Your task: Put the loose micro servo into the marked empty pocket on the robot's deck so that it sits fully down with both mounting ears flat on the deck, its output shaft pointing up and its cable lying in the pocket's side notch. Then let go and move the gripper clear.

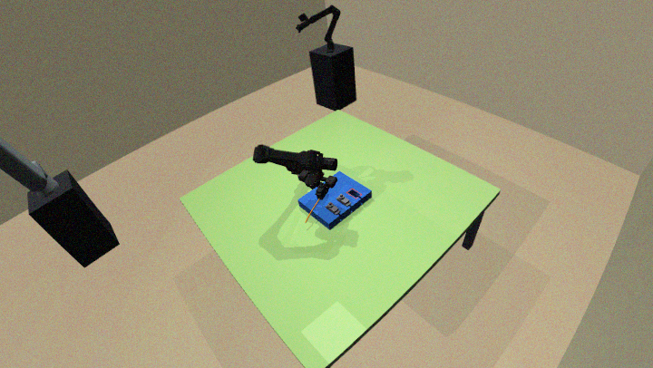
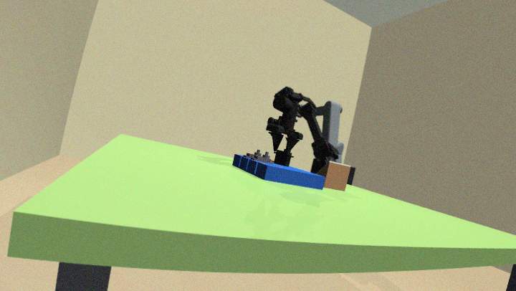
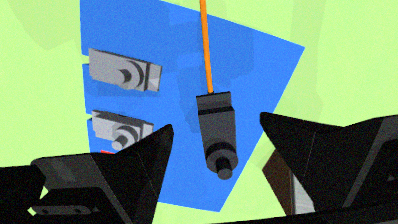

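Now: the blue deck 60 mm to the left of my gripper tip and 70 mm below it.
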